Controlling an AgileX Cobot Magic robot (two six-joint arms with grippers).
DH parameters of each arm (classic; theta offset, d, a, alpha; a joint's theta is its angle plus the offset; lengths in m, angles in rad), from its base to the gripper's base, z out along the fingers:
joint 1: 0 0.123 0 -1.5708
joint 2: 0.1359 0 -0.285 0
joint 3: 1.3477 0 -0.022 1.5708
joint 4: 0 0.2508 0 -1.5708
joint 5: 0 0 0.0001 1.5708
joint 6: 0 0.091 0 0
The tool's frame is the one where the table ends.
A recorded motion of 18 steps. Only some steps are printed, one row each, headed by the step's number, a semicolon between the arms.
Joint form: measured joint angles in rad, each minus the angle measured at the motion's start. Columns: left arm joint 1, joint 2, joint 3, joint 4, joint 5, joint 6; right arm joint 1, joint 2, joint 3, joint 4, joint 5, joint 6.
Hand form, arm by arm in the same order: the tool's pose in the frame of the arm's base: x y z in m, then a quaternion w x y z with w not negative. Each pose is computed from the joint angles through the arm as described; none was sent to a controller.
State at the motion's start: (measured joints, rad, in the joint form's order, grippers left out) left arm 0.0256 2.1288 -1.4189 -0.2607 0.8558 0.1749; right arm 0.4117 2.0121 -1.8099 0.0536 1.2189 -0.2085
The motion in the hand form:
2: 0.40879 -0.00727 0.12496 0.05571 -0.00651 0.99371 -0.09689; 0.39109 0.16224 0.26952 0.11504 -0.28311 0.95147 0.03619
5: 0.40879 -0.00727 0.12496 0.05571 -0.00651 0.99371 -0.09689; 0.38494 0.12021 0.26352 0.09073 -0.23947 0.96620 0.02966
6: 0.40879 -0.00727 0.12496 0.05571 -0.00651 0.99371 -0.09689; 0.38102 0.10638 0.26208 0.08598 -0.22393 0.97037 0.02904
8: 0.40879 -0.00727 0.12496 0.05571 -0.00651 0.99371 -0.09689; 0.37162 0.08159 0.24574 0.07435 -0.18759 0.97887 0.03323
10: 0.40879 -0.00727 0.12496 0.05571 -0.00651 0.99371 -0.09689; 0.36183 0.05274 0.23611 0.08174 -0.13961 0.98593 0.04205
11: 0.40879 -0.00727 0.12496 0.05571 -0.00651 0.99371 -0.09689; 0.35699 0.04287 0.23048 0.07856 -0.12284 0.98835 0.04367
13: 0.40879 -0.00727 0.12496 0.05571 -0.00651 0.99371 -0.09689; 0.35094 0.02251 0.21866 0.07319 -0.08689 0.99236 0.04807
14: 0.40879 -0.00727 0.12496 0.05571 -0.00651 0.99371 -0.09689; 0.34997 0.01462 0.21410 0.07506 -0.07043 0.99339 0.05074
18: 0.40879 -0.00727 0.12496 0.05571 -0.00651 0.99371 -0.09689; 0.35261 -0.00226 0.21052 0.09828 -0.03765 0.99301 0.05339
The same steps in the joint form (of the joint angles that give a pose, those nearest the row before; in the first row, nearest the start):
2: 0.0000 0.0000 0.0000 0.0000 0.0000 0.0000; -0.0293 -0.0208 0.0216 0.0000 0.0000 0.0000
5: 0.0000 0.0000 0.0000 0.0000 0.0000 0.0000; -0.1204 -0.0807 0.1356 0.0000 -0.0020 0.0000
6: 0.0000 0.0000 0.0000 0.0000 0.0000 0.0000; -0.1514 -0.1058 0.1791 0.0021 -0.0100 0.0000
8: 0.0000 0.0000 0.0000 0.0000 0.0000 0.0000; -0.2110 -0.1446 0.3016 0.0172 -0.0690 0.0064
10: 0.0000 0.0000 0.0000 0.0000 0.0000 0.0000; -0.2885 -0.1928 0.4125 0.0450 -0.1434 0.0104
11: 0.0000 0.0000 0.0000 0.0000 0.0000 0.0000; -0.3153 -0.2063 0.4547 0.0515 -0.1645 0.0127
13: 0.0000 0.0000 0.0000 0.0000 0.0000 0.0000; -0.3743 -0.2166 0.5182 0.0678 -0.2035 0.0143
14: 0.0000 0.0000 0.0000 0.0000 0.0000 0.0000; -0.3984 -0.2165 0.5378 0.0774 -0.2253 0.0164
18: 0.0000 0.0000 0.0000 0.0000 0.0000 0.0000; -0.4492 -0.2165 0.5563 0.0971 -0.2867 0.0164

